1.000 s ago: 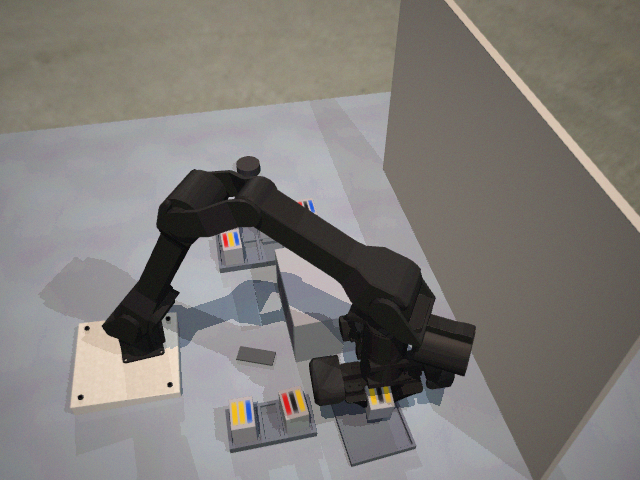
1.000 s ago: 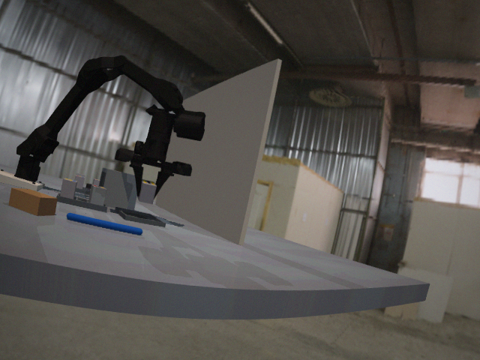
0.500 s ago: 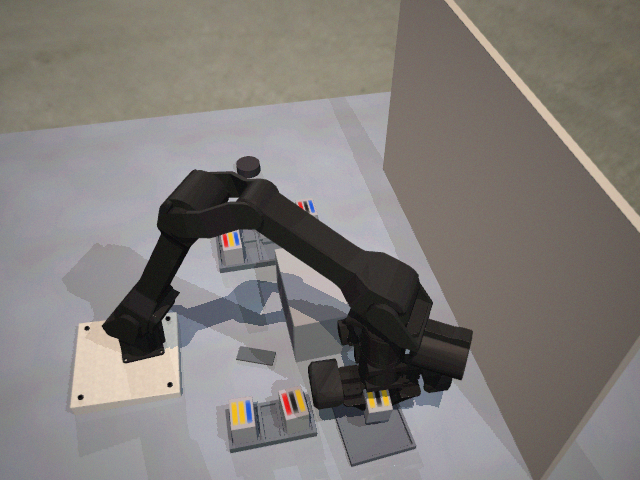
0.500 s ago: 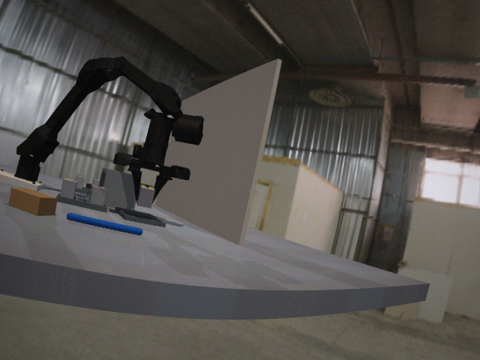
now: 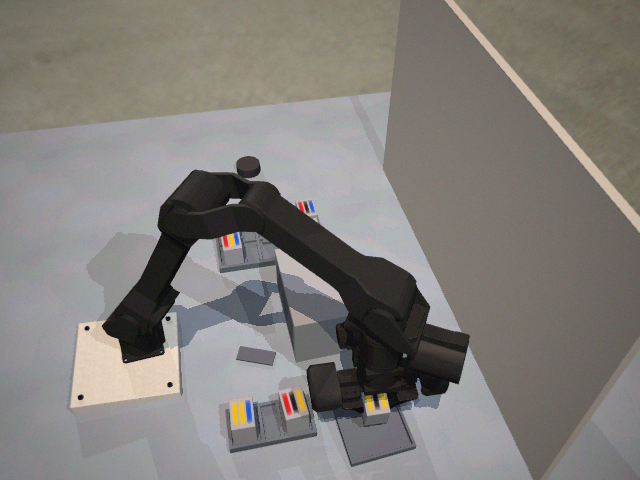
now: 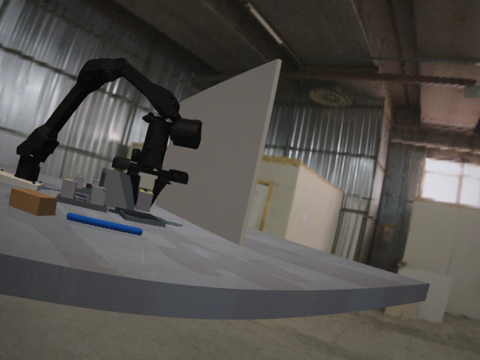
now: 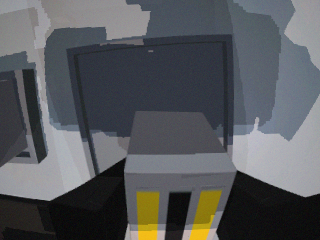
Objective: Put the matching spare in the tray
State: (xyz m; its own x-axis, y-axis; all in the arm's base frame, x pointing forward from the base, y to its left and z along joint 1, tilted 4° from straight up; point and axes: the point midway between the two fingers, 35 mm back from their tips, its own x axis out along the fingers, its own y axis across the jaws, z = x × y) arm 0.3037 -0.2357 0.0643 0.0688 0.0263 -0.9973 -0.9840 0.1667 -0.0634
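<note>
My gripper tip is 3 cm above the dark tray. From my gripper tip the other things lie so: rack 15 cm behind, 4 cm to the left, 3 cm below; then blue rod 19 cm to the right, 13 cm behind, 3 cm below; then grey mounted unit 21 cm to the left, 2 cm behind, 2 cm above.
</note>
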